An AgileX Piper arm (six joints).
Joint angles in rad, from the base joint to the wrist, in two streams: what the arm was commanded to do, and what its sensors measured. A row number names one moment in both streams.
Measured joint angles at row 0:
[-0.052, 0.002, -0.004, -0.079, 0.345, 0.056]
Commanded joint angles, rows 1 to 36:
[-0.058, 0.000, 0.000, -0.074, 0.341, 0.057]
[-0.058, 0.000, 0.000, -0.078, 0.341, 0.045]
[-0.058, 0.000, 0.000, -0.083, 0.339, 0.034]
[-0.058, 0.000, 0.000, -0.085, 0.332, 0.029]
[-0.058, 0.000, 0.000, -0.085, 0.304, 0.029]
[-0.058, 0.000, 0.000, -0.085, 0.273, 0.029]
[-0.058, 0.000, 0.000, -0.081, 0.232, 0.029]
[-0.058, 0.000, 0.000, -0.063, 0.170, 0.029]
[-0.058, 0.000, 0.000, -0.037, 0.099, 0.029]
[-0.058, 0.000, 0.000, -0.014, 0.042, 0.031]
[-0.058, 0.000, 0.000, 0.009, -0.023, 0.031]
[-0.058, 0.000, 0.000, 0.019, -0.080, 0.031]
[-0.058, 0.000, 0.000, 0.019, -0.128, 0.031]
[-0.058, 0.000, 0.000, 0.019, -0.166, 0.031]
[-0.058, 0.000, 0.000, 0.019, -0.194, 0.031]
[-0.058, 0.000, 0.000, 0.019, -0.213, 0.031]
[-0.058, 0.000, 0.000, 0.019, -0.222, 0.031]
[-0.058, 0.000, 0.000, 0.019, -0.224, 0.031]
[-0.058, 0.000, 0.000, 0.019, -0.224, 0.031]
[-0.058, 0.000, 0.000, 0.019, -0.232, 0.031]
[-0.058, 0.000, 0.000, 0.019, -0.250, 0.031]
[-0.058, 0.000, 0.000, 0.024, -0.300, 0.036]
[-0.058, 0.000, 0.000, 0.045, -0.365, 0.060]
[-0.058, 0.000, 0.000, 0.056, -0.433, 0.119]
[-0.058, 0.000, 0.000, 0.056, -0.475, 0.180]
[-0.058, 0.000, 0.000, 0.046, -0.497, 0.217]
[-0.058, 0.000, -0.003, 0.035, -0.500, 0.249]
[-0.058, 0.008, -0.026, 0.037, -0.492, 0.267]
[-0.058, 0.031, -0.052, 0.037, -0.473, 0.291]
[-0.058, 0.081, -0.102, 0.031, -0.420, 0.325]
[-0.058, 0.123, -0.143, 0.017, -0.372, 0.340]
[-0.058, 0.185, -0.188, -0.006, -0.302, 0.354]
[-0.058, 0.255, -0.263, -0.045, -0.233, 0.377]
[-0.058, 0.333, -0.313, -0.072, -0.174, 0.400]
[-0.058, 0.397, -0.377, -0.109, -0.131, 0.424]
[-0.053, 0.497, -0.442, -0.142, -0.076, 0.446]
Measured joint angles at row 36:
[-0.052, 0.234, -0.238, -0.020, -0.284, 0.361]
